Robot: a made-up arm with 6 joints.
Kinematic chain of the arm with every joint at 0, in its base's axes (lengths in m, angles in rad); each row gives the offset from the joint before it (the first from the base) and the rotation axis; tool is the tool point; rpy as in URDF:
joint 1: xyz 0 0 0.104 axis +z
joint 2: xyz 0 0 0 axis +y
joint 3: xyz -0.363 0 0.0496 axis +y
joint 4: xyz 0.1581 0 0.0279 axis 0.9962 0 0.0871
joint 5: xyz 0 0 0 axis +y
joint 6: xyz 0.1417 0 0.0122 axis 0.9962 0 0.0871
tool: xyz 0 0 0 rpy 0 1.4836 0
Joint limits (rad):
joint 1: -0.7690..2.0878
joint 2: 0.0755..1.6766
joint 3: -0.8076..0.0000
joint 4: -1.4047..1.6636
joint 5: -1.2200..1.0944
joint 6: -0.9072..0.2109
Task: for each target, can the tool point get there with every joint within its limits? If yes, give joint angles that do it. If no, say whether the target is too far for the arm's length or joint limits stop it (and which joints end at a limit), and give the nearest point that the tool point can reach.
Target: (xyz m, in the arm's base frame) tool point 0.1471 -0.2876 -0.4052
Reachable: no: joint limits stop it (at a limit: joint 2, joint 3, joint 5) | nearest point 0.0601 -0.1175 0.0710 | short by 0.513 m
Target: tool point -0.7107 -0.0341 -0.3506
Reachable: no: too far | nearest point -0.1453 -0.0070 0.0867 | short by 0.715 m
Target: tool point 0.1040 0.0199 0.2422
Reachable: yes | joints 0.5567 1.1270 -0.1547 1.1996 -0.2924 -0.5800
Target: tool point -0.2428 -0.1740 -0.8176
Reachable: no: too far | nearest point -0.1072 -0.0769 0.0710 | short by 0.904 m
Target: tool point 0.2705 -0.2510 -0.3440
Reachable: no: joint limits stop it (at a limit: joint 1, joint 2, joint 3, joint 5) | nearest point 0.0874 -0.1021 0.0736 | short by 0.480 m
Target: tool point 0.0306 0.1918 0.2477
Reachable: yes | joints 1.0639 1.4717 -0.1819 -0.8057 -0.7048 0.0254
